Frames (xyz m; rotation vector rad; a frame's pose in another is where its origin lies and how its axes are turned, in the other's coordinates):
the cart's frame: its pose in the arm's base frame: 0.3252 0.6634 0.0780 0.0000 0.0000 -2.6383
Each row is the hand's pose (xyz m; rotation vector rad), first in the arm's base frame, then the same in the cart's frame.
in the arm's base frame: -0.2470 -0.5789 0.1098 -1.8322 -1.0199 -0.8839
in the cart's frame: 1.1004 0.8123 0.0318 0.5252 -2.0043 0.7891
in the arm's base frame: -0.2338 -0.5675 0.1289 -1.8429 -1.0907 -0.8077
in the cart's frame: 1.0834 0.8087 0.0509 0.5973 -2.0559 0.8057
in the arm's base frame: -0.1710 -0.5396 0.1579 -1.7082 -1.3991 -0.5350
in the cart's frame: 1.0149 0.8145 0.0799 0.9794 -2.1099 0.9364
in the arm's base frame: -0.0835 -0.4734 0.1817 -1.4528 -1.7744 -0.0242
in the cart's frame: 0.9063 0.7987 0.1037 1.5830 -2.1572 1.1631
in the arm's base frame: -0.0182 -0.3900 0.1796 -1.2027 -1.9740 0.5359
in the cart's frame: 0.8089 0.7572 0.1016 -1.8520 1.9025 -1.2210
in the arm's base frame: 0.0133 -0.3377 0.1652 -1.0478 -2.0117 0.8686
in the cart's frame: 0.7561 0.7265 0.0872 -1.7841 1.6025 -1.1545
